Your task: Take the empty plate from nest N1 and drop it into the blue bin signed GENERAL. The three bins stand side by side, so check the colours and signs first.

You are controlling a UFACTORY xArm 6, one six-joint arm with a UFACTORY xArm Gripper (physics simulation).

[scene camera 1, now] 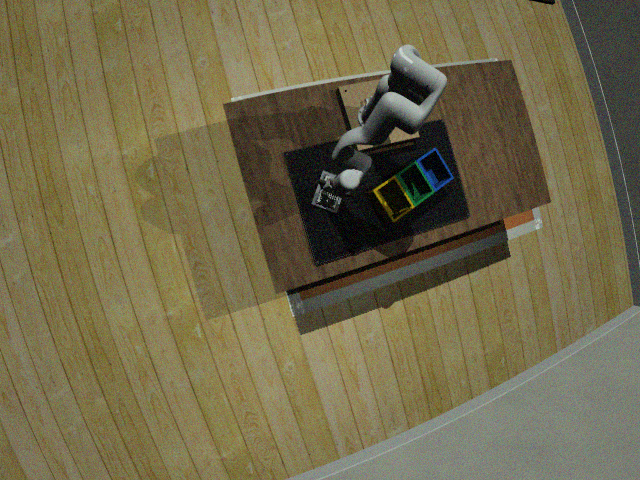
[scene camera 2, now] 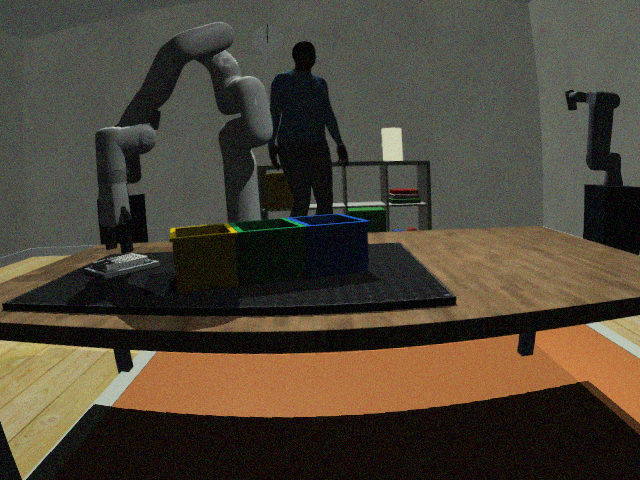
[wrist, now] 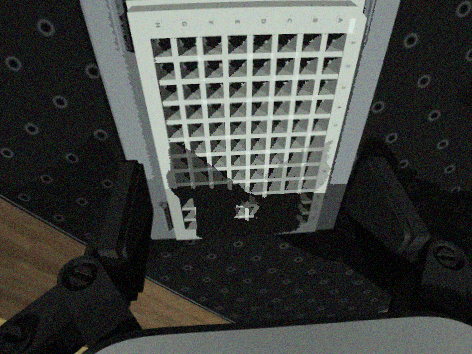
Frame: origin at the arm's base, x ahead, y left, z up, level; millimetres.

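Seen in the pictures: gripper, fingertip midpoint: (scene camera 2: pixel 119 250) (wrist: pixel 253 183).
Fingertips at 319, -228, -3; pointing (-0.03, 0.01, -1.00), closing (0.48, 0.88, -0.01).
Observation:
A point is followed by its place in that frame, as x, y, z.
The white gridded plate (scene camera 1: pixel 327 199) @(353, -247, -26) (scene camera 2: pixel 127 257) @(295, -222, -24) (wrist: pixel 250 115) @(303, -220, -25) lies in the grey nest (scene camera 2: pixel 147 265) @(306, -156, -41) (wrist: pixel 114 75) @(265, -264, -38) on the dark mat; its visible wells look empty. Its near end in the wrist view is in dark shadow. No N1 sign is readable. My gripper (scene camera 2: pixel 116 244) @(319, -228, -3) (wrist: pixel 253 183) @(319, -228, -3) is open and empty, with its fingers wide apart on either side of the plate's near end, low above the nest. The blue bin (scene camera 1: pixel 444 163) @(247, 319, 51) (scene camera 2: pixel 338 250) @(345, 300, -2) is at the right end of the row of three. The GENERAL sign is not readable in these views.
The green bin (scene camera 1: pixel 423 199) @(406, 180, 50) (scene camera 2: pixel 271 255) @(404, 183, 1) is in the middle of the row. The yellow bin (scene camera 1: pixel 404 213) @(459, 76, 50) (scene camera 2: pixel 206 262) @(459, 74, 0) is at its left end, nearest the nest. A person (scene camera 2: pixel 305 118) stands behind the table, and a shelf unit (scene camera 2: pixel 423 196) stands at the back.

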